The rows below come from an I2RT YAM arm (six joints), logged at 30 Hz.
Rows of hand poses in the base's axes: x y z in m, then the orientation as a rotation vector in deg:
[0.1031 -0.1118 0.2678 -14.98 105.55 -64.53]
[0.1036 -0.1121 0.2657 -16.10 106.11 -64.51]
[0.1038 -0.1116 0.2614 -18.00 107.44 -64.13]
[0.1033 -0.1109 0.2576 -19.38 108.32 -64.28]
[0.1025 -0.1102 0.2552 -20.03 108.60 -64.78]
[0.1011 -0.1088 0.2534 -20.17 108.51 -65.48]
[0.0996 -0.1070 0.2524 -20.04 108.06 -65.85]
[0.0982 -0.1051 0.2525 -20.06 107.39 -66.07]
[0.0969 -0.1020 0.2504 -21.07 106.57 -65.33]
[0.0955 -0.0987 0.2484 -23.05 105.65 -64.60]
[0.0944 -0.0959 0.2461 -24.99 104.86 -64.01]
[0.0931 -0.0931 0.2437 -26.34 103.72 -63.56]
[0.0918 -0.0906 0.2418 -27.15 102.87 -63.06]
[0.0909 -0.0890 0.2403 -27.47 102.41 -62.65]
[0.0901 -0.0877 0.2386 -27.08 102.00 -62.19]
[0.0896 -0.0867 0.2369 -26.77 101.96 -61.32]
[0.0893 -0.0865 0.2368 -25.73 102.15 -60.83]
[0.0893 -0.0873 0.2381 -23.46 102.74 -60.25]
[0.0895 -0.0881 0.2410 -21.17 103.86 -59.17]
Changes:
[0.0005 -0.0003 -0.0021 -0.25 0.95 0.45]
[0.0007 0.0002 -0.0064 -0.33 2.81 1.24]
[0.0002 0.0009 -0.0102 -0.69 4.18 1.60]
[-0.0006 0.0016 -0.0126 -1.17 4.79 1.59]
[-0.0020 0.0030 -0.0144 -1.70 4.91 1.32]
[-0.0035 0.0048 -0.0154 -2.03 4.55 1.21]
[-0.0049 0.0067 -0.0153 -2.38 4.05 1.35]
[-0.0062 0.0098 -0.0174 -2.56 3.71 2.61]
[-0.0076 0.0131 -0.0194 -3.15 3.74 4.44]
[-0.0087 0.0159 -0.0217 -3.78 3.91 6.12]
[-0.0100 0.0187 -0.0241 -4.39 3.56 7.52]
[-0.0113 0.0212 -0.0260 -4.66 3.18 8.56]
[-0.0122 0.0228 -0.0275 -4.67 2.89 9.14]
[-0.0130 0.0241 -0.0292 -4.36 2.29 9.34]
[-0.0135 0.0251 -0.0309 -3.68 1.96 9.67]
[-0.0138 0.0253 -0.0310 -2.89 1.52 9.31]
[-0.0138 0.0245 -0.0297 -1.42 0.82 8.16]
[-0.0136 0.0237 -0.0268 0.54 0.47 7.06]

